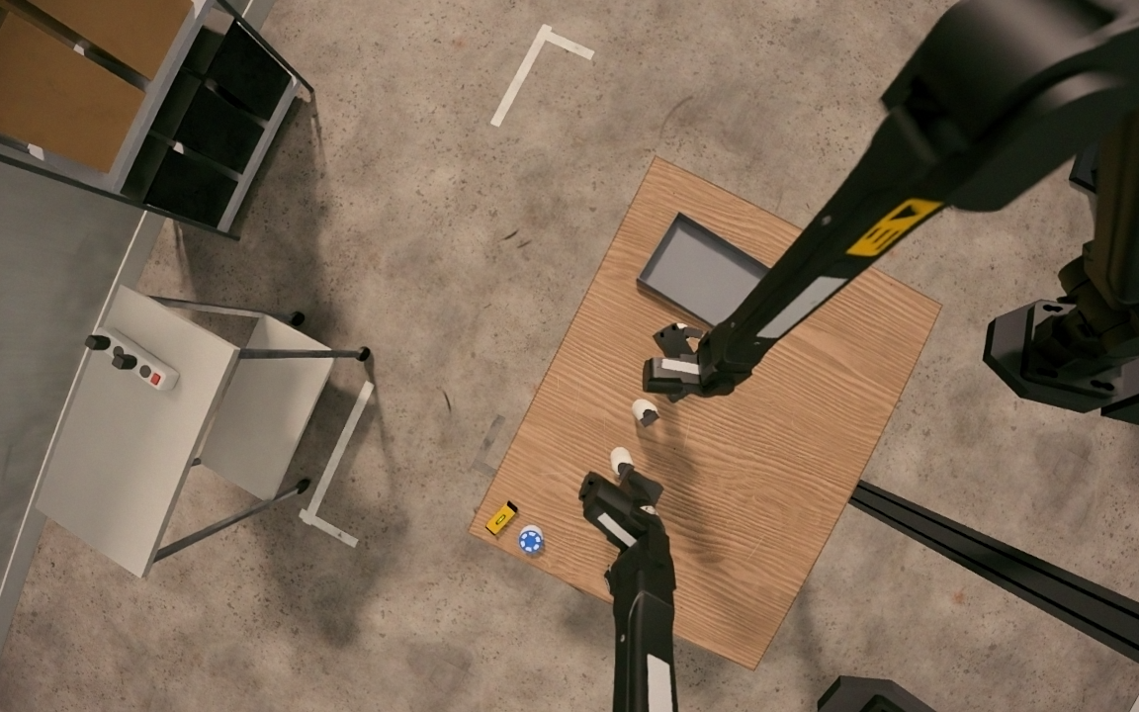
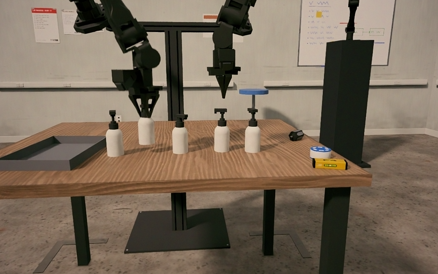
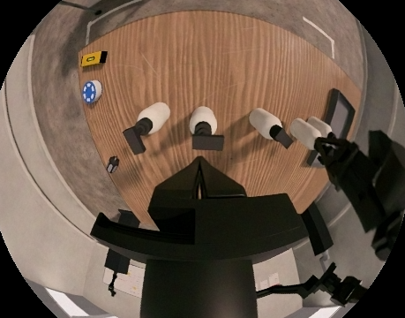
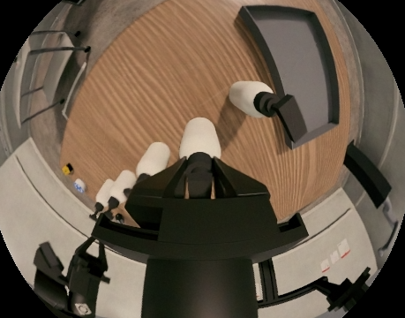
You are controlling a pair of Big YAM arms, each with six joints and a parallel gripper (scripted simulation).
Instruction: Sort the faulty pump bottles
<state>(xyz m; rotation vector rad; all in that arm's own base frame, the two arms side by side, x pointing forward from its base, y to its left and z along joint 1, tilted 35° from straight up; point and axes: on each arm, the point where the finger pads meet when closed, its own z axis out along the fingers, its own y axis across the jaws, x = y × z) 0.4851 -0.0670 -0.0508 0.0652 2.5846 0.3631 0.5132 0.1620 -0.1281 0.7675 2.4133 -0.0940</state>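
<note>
Now: right hand 27 cm to the left of the grey tray, 12 cm above it and 1 cm past it. Round my right hand: black object 54 cm to the left, 11 cm below, 10 cm behind.
</note>
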